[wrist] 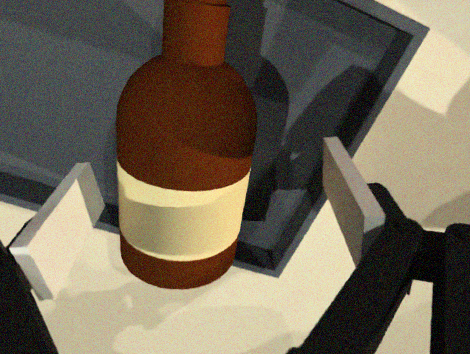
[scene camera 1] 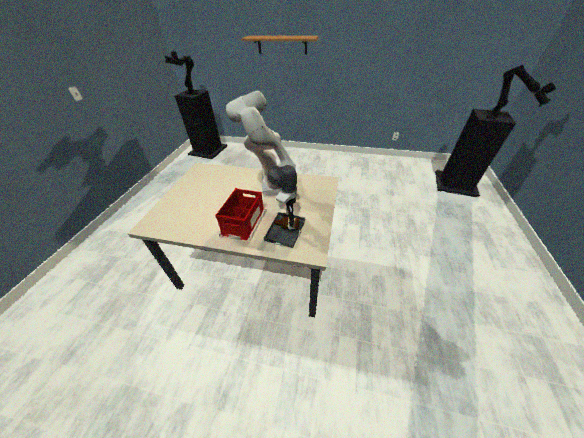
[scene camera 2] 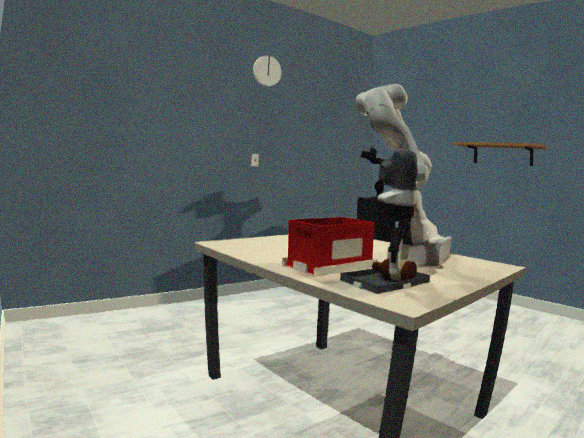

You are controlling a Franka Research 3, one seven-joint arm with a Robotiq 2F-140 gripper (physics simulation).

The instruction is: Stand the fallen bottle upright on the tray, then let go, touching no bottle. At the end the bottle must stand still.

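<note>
The brown bottle [scene camera 1: 282,221] [scene camera 2: 408,270] [wrist: 185,115] with a cream label lies on its side on the dark tray [scene camera 1: 281,238] [scene camera 2: 378,287] [wrist: 50,100]. In the wrist view its neck points to the top and its base overlaps the tray's rim near a corner. My gripper [scene camera 1: 291,224] [scene camera 2: 395,272] [wrist: 207,173] is open and points down, low over the tray. Its two pads stand on either side of the bottle, around the label, with a visible gap on each side in the wrist view. In both scene views the fingers hide part of the bottle.
A red crate [scene camera 1: 242,214] [scene camera 2: 331,245] stands on the wooden table [scene camera 1: 185,200] [scene camera 2: 250,252] beside the tray. The arm's base is behind the tray. Two black pedestals [scene camera 1: 199,122] [scene camera 1: 477,150] with dark arms stand on the floor beyond the table.
</note>
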